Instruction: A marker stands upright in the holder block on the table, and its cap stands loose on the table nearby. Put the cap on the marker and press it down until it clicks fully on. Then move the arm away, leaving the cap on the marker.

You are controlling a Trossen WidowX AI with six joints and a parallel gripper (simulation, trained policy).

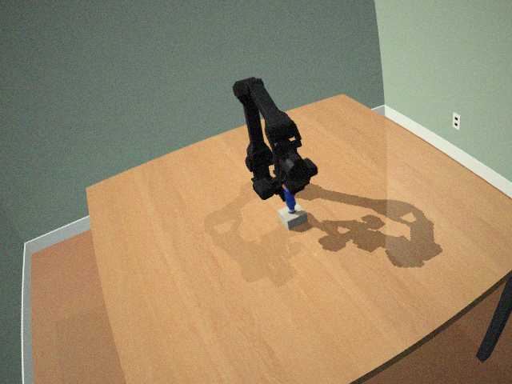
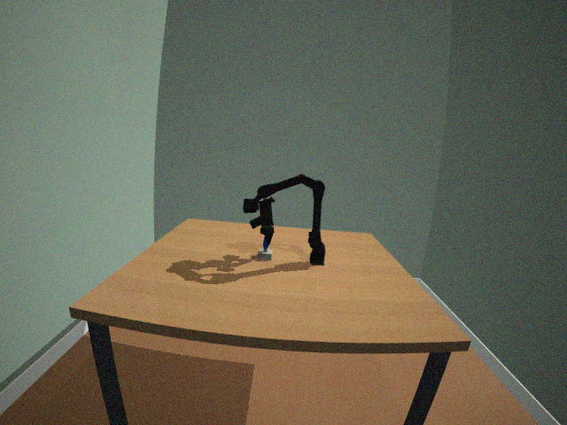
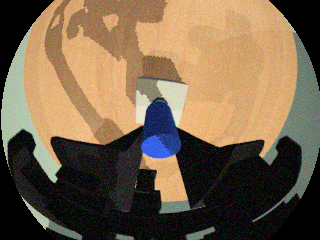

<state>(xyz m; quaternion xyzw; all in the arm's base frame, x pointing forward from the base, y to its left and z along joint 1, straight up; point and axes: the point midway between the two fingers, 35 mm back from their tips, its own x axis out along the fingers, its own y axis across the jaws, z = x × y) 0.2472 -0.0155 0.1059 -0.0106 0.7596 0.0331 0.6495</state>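
Now: the blue marker 1 cm ahead of my gripper tip. Round my gripper tip: blue cap: 1 cm ahead, 1 cm above.
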